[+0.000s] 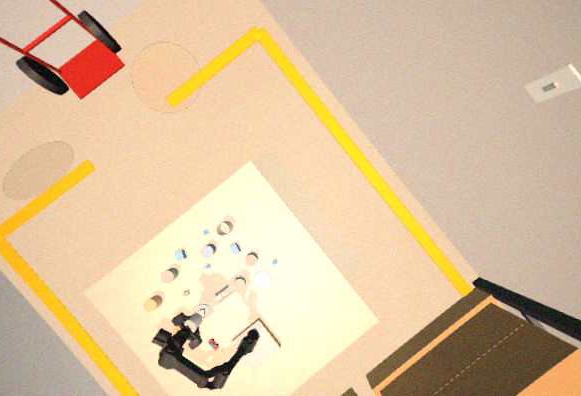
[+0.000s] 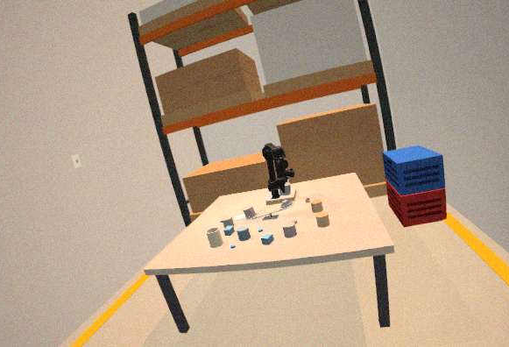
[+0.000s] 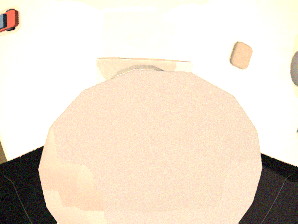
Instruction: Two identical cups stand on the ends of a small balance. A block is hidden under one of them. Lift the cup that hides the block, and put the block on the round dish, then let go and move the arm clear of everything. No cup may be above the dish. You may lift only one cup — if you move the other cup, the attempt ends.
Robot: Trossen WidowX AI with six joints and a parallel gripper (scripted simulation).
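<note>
The white round dish lies 3 cm behind my gripper tip, 39 cm to the right of it and 17 cm below it. Round my gripper tip: red block (23 cm behind, 7 cm to the left, 16 cm below).
</note>
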